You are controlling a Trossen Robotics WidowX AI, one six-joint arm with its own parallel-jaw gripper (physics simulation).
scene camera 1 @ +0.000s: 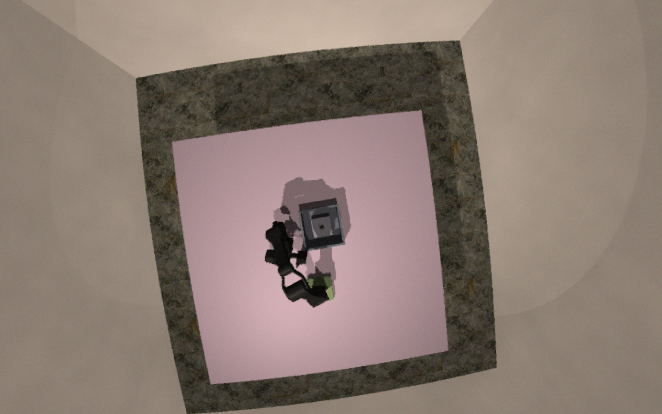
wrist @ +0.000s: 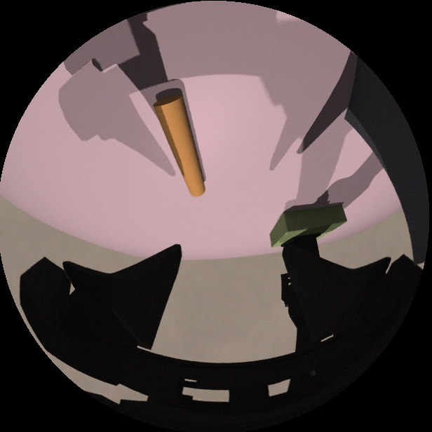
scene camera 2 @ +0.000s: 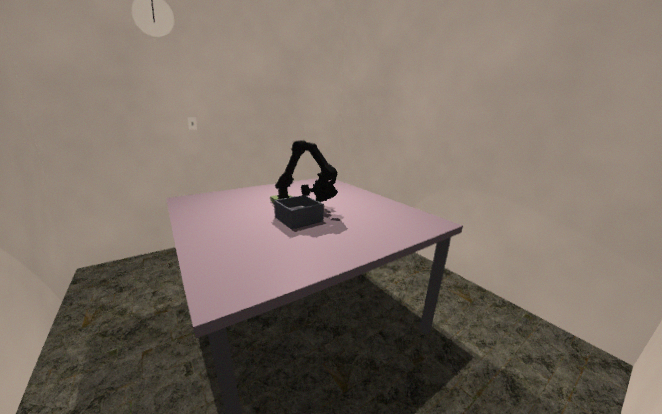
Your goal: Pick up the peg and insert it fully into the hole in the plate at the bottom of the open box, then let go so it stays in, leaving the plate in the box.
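Where they show: gripper, fingertip midpoint: (scene camera 2: 312, 195); arm's base, link origin: (scene camera 1: 318, 292) (scene camera 2: 283, 196).
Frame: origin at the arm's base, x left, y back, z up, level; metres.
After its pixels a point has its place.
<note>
An orange peg (wrist: 182, 145) lies on the table in the wrist view, left of centre, among shadows. It does not show in the scene views. My gripper (wrist: 233, 250) is open and empty; the peg lies beyond its fingertips, outside the gap. In the scene views the dark fingers cannot be told from the wrist. The dark open box (scene camera 1: 324, 244) {x -0.034, y -0.243, z 0.023 m} (scene camera 2: 302, 217) {x -0.042, y -0.427, z 0.019 m} (wrist: 400, 130) stands beside the arm's outer end, and its wall shows at the right in the wrist view. The plate (scene camera 1: 326, 232) {x -0.045, y -0.301, z 0.026 m} lies at the bottom of the box, with a small dark hole (scene camera 1: 321, 227) in it.
The arm's base stands on a green block (scene camera 1: 330, 293) {x -0.058, y 0.007, z 0.000 m} (scene camera 2: 273, 199) {x -0.067, y -0.006, z -0.009 m} (wrist: 314, 219), near the box. The arm's outer part hangs low beside the box wall. The pink table (scene camera 1: 390, 300) {x -0.369, y 0.071, z -0.031 m} (scene camera 2: 240, 265) {x -0.386, y -0.659, z -0.031 m} (wrist: 100, 200) bears them all.
</note>
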